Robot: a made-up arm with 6 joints.
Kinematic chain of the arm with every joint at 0, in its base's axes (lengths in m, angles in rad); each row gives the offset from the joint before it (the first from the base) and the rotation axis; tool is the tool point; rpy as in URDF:
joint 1: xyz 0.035 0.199 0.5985 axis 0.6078 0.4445 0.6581
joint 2: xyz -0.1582 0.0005 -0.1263 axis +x
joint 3: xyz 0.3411 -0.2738 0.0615 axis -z
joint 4: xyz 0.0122 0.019 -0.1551 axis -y
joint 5: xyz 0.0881 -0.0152 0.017 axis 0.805 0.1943 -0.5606
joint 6: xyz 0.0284 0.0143 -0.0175 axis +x
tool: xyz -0.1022 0.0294 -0.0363 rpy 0 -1.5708 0
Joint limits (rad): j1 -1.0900..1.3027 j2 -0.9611..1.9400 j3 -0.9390..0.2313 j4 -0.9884..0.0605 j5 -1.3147..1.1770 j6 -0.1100..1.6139
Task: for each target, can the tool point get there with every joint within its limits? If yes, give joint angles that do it. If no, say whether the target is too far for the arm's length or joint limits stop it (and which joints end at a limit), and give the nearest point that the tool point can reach.
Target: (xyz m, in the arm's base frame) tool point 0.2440 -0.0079 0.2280
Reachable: yes | joints -0.2511 0.7328 -0.7709 -0.4621 -0.8218 0.4999
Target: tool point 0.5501 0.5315 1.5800
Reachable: no: too far | nearest point 0.0929 0.0438 0.8734 | short by 0.973 m
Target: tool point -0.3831 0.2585 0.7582
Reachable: no: joint limits stop it (at a limit: joint 1, joint 2, joint 3, joint 4, joint 6) | nearest point -0.1868 0.4928 0.5686 | short by 0.360 m
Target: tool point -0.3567 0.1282 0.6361
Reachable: no: joint limits stop it (at a limit: joint 1, joint 3, joint 4, joint 6) | nearest point -0.0534 0.0003 0.7716 | short by 0.356 m
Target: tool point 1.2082 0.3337 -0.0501
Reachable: no: too far | nearest point 0.4253 0.1919 0.2451 | short by 0.849 m
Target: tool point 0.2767 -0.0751 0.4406
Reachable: yes | joints -0.4884 0.3431 -0.1644 -0.8032 0.9754 0.5387
